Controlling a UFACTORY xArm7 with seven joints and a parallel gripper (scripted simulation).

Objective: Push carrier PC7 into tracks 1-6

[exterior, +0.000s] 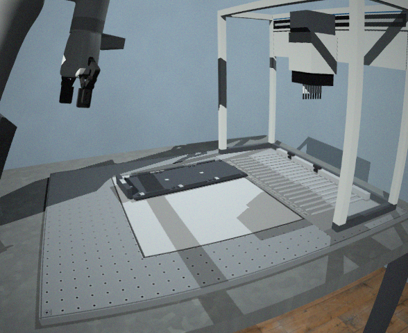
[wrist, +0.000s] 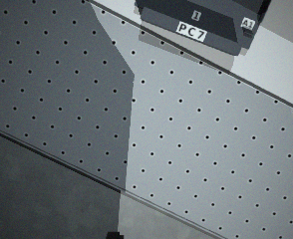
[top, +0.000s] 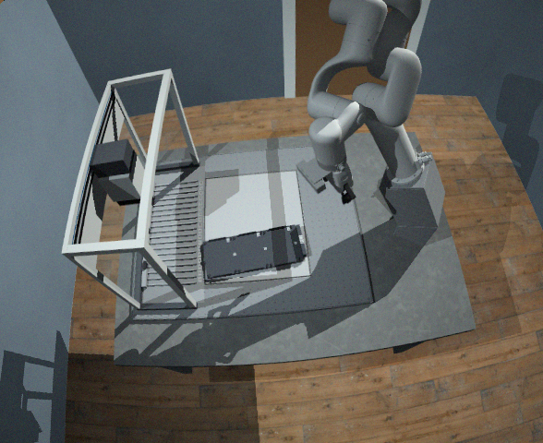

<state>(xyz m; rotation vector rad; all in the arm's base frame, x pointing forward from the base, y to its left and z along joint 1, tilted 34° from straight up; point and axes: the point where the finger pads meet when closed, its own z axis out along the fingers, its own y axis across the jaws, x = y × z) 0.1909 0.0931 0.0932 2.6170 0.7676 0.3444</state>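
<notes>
Right now the carrier PC7 is 260 mm ahead of my hand, 230 mm below it and 90 mm to the left of it. Round my hand: dark pipetting head: 600 mm ahead, 100 mm above, 10 mm to the left.
</notes>
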